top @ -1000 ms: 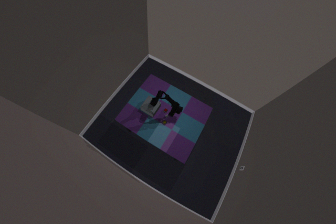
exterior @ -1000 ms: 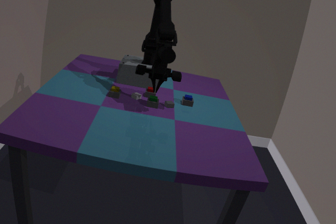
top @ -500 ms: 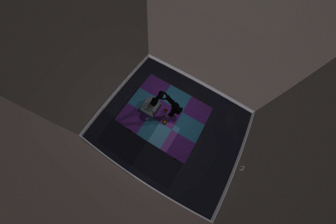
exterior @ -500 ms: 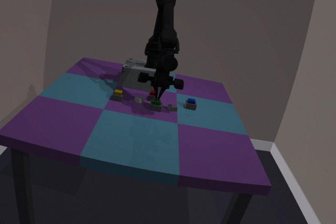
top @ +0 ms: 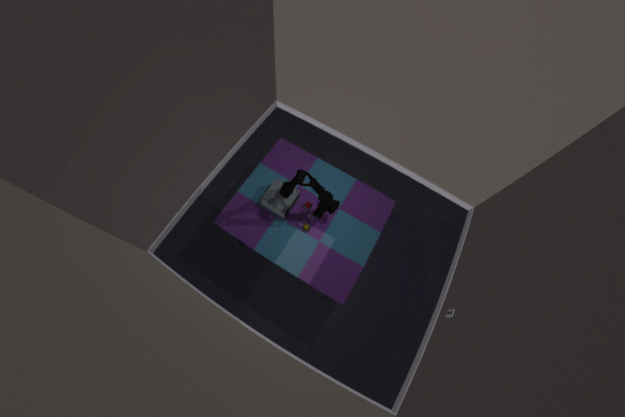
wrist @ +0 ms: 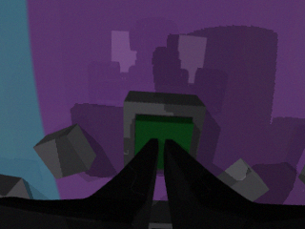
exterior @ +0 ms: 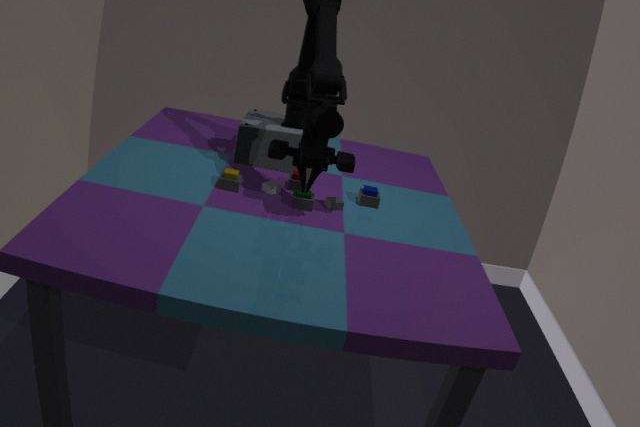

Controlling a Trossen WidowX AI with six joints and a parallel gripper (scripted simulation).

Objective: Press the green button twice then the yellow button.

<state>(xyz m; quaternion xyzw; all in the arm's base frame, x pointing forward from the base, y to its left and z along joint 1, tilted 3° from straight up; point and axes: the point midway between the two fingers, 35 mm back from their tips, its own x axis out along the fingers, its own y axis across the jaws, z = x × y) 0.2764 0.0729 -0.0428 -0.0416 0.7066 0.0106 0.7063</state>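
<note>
Now: gripper tip 10 mm above the green button. Round my gripper tip: red button: 110 mm behind, 30 mm to the right; then grey block: 70 mm to the left, 30 mm behind, 20 mm below; then white block: 80 mm to the right, 50 mm behind, 20 mm below.
</note>
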